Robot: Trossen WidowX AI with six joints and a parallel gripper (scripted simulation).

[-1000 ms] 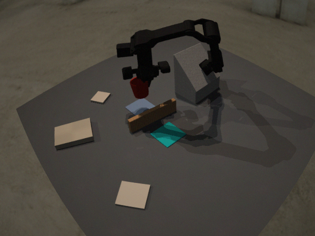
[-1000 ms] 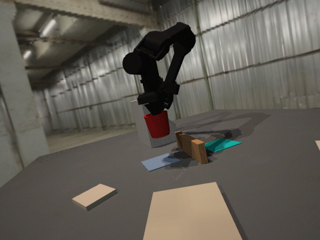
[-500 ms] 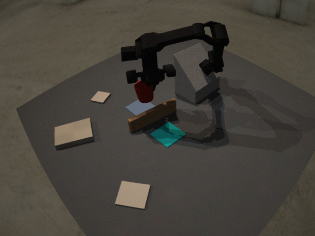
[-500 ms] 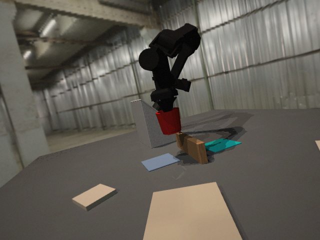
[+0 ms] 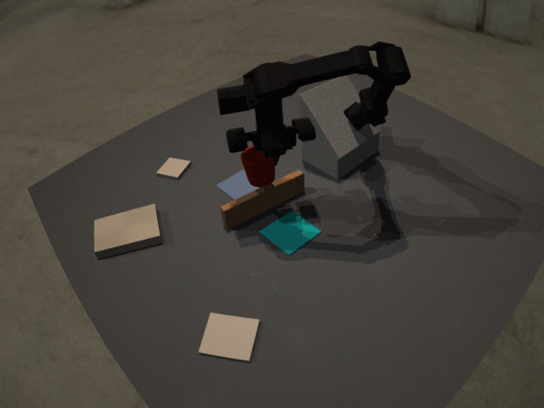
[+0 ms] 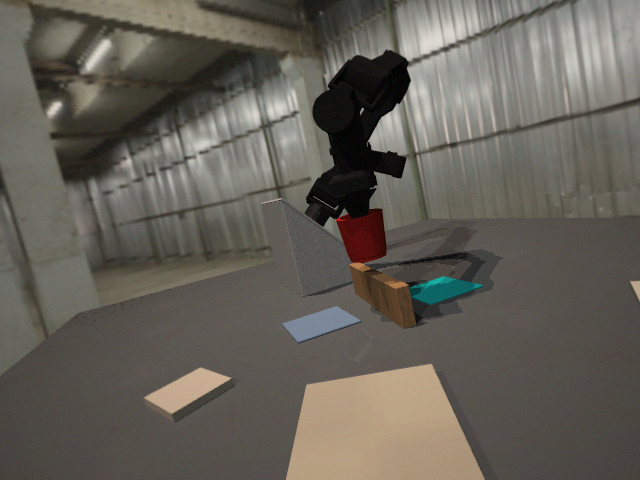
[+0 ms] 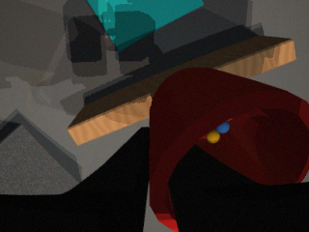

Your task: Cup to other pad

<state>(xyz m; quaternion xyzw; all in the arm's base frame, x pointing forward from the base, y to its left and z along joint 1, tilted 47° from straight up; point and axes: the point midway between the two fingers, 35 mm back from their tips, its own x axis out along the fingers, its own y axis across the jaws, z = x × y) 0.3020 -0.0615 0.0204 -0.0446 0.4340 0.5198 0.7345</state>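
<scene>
My gripper tip is 130 mm above the teal pad, 90 mm to the right of it and 50 mm short of it. Also, from my gripper tip: red cup 20 mm to the right, 20 mm ahead; pale blue pad 130 mm below, 110 mm to the right; wooden bar 100 mm below, 20 mm ahead, 10 mm to the right.
</scene>
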